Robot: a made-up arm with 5 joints.
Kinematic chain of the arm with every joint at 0, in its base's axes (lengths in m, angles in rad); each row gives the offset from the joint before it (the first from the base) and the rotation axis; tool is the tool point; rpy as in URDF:
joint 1: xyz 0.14 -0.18 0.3 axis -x
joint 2: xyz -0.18 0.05 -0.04 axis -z
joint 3: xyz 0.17 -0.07 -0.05 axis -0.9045 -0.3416 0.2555
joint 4: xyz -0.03 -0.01 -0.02 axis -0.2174 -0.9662 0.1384
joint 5: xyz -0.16 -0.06 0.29 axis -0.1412 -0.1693 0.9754
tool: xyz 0.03 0.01 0 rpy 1.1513 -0.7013 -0.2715
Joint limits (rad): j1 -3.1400..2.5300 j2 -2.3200..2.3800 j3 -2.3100..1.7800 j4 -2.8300..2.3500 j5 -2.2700..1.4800
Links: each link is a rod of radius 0.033 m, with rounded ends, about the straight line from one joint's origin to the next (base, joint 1, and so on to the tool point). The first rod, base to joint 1, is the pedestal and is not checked.
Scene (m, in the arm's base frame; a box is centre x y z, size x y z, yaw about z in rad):
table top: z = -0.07
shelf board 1: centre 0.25 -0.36 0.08 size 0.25 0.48 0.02 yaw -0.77
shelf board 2: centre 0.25 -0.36 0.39 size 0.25 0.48 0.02 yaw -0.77
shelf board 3: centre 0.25 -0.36 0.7 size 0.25 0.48 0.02 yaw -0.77
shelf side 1: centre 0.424 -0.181 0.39 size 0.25 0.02 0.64 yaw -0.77
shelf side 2: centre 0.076 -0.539 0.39 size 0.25 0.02 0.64 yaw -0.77
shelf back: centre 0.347 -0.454 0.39 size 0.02 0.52 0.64 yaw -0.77
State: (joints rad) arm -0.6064 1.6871 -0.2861 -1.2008 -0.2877
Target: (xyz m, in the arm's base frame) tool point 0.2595 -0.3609 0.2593
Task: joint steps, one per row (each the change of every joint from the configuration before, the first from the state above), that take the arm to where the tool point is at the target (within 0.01 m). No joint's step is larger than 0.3 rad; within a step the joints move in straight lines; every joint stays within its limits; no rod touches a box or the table.
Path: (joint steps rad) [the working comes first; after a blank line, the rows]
Joints at the target: -1.2371 0.3066 0.7609 -1.4294 -0.0615
Straight joint move there: touches shelf board 1, shelf side 2.

1: -0.1510 0.0762 0.2676 0.0940 0.0366
2: -0.1510 0.0763 0.2676 0.0939 0.0366
3: -0.1510 0.0762 0.2677 0.0940 0.0367
4: -0.1510 0.0762 0.2676 0.0939 0.0366
5: -0.1510 0.0763 0.2676 0.0940 0.0366
6: -0.1510 0.0762 0.2676 0.0939 0.0366
7: -0.1510 0.0762 0.2676 0.0940 0.0366
8: 0.0609 -0.2734 -0.1180 -0.1267 -0.0043
9: 0.0609 -0.2735 -0.1180 -0.1266 -0.0043
10: 0.0609 -0.2734 -0.1181 -0.1266 -0.0043
11: 0.0609 -0.2734 -0.1180 -0.1266 -0.0043
12: 0.0609 -0.2735 -0.1181 -0.1266 -0.0043
13: 0.0609 -0.2734 -0.1180 -0.1266 -0.0043
14: 0.0609 -0.2735 -0.1181 -0.1266 -0.0043

